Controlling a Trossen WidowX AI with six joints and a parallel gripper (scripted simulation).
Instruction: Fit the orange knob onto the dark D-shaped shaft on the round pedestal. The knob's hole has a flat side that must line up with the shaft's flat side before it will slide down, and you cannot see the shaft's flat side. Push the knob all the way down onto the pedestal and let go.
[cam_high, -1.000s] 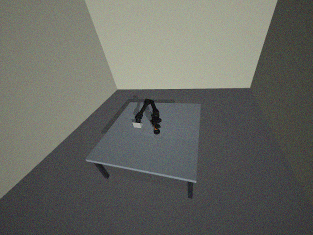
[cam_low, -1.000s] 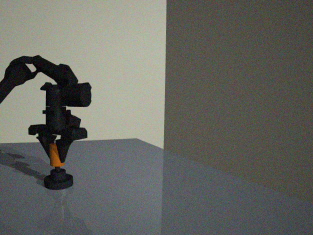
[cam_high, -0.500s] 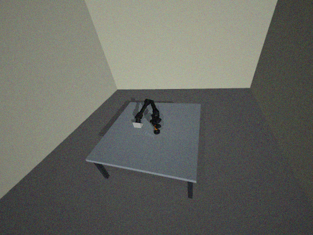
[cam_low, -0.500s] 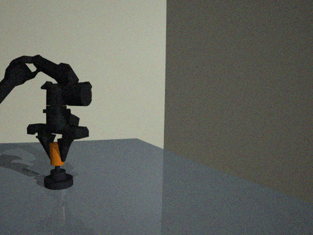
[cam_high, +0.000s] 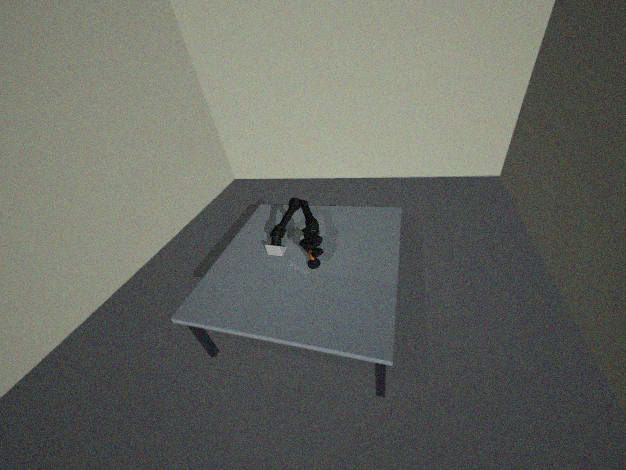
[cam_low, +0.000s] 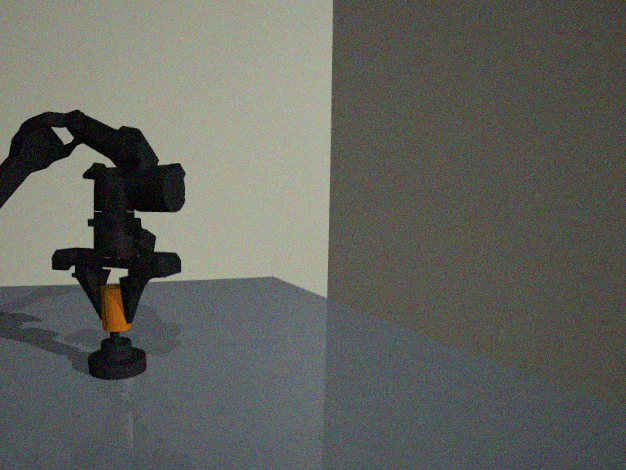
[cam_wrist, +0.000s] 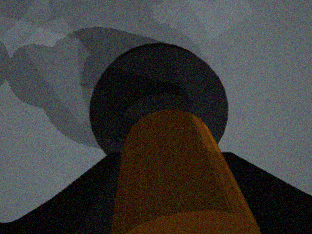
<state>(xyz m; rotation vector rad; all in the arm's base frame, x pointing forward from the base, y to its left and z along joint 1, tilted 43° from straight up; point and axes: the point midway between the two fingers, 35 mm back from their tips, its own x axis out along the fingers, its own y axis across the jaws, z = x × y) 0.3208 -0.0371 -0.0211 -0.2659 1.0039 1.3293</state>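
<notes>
Now: gripper tip 4 cm above the dark round pedestal. From my gripper tip the other things lie so: orange knob: 2 cm above.
</notes>
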